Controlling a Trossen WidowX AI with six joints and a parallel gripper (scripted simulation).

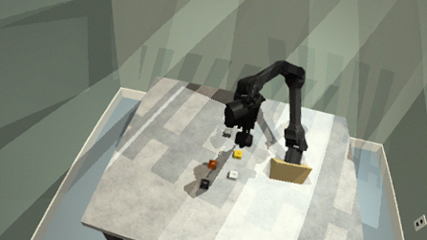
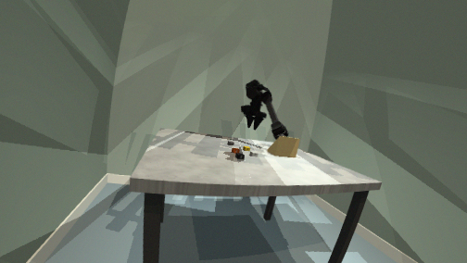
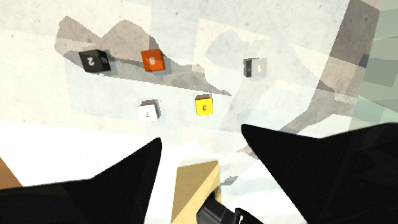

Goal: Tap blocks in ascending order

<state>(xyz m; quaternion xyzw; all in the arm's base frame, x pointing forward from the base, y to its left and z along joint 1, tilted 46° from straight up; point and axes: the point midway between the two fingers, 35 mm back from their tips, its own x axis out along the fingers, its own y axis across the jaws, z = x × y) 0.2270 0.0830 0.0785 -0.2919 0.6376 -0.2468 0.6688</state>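
Right now the grey block is 13 cm to the right of my gripper tip, 12 cm below it and 7 cm ahead of it. Round my gripper tip: white block (12 cm below, 9 cm to the left); yellow block (12 cm below, 2 cm to the right); orange block (12 cm below, 9 cm ahead, 7 cm to the left).
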